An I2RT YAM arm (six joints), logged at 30 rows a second.
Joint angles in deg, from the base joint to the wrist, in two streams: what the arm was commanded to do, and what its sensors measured. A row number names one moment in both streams.
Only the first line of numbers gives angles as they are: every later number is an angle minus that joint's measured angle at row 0.
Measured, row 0:
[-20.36, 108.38, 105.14, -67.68, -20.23, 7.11]
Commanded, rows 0 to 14:
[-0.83, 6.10, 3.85, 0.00, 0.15, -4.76]
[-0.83, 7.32, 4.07, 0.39, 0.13, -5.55]
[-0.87, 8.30, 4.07, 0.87, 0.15, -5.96]
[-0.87, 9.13, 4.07, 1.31, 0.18, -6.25]
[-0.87, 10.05, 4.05, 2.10, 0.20, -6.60]
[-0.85, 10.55, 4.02, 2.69, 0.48, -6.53]
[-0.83, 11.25, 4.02, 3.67, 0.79, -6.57]
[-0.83, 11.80, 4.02, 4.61, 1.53, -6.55]
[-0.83, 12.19, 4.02, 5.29, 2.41, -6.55]
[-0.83, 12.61, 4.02, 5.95, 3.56, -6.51]
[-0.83, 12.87, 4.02, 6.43, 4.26, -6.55]
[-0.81, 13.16, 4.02, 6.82, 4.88, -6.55]
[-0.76, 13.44, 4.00, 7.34, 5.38, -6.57]
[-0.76, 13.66, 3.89, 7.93, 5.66, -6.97]
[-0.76, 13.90, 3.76, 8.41, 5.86, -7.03]
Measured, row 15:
[-0.63, 12.78, 2.52, 7.69, 3.61, -5.35]
